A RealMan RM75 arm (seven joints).
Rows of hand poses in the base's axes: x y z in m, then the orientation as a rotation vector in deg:
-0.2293, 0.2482, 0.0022, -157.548, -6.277, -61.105
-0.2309, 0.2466, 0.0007, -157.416, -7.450, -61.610
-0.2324, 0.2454, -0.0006, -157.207, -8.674, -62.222
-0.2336, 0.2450, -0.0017, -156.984, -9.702, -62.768
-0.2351, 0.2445, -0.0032, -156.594, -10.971, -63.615
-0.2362, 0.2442, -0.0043, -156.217, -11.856, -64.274
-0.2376, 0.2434, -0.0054, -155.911, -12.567, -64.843
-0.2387, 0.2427, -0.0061, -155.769, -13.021, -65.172
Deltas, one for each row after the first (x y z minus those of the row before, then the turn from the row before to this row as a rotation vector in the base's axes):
-0.0016, -0.0016, -0.0015, -0.358, -0.427, 0.668
-0.0015, -0.0012, -0.0013, -0.344, -0.514, 0.701
-0.0012, -0.0004, -0.0011, -0.265, -0.462, 0.596
-0.0015, -0.0005, -0.0015, -0.287, -0.705, 0.740
-0.0011, -0.0003, -0.0011, -0.136, -0.557, 0.538
-0.0014, -0.0008, -0.0011, -0.123, -0.474, 0.424
-0.0011, -0.0007, -0.0007, -0.117, -0.270, 0.256

